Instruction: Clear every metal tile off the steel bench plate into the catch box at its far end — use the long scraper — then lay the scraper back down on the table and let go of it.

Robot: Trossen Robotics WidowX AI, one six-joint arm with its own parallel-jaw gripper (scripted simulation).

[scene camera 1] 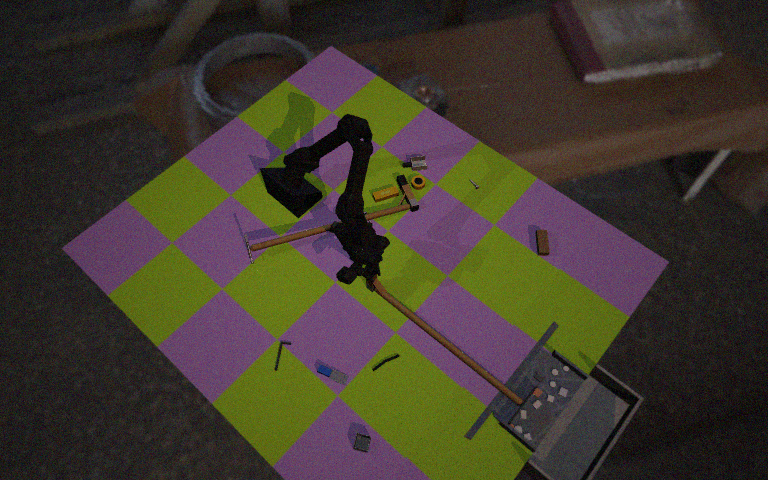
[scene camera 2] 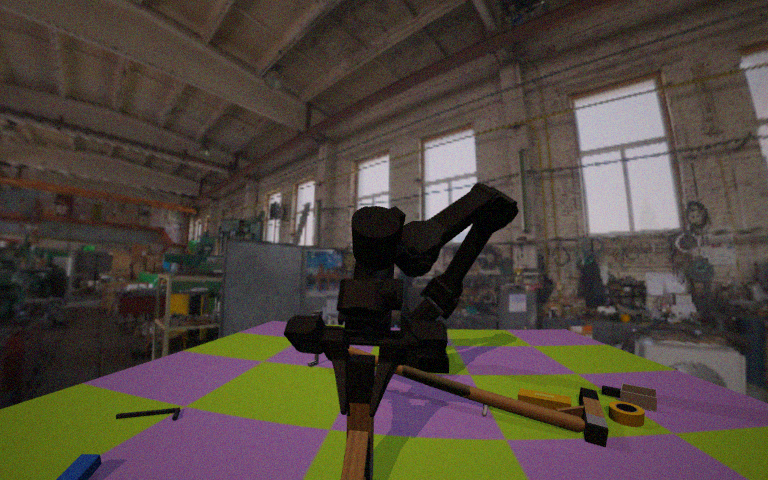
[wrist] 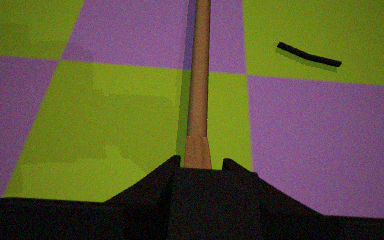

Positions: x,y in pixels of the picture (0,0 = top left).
My gripper shows in scene camera 1 [376,278], in scene camera 2 and in the wrist view. The same spot on my gripper: [wrist: 147,202] is [scene camera 2: 380,363].
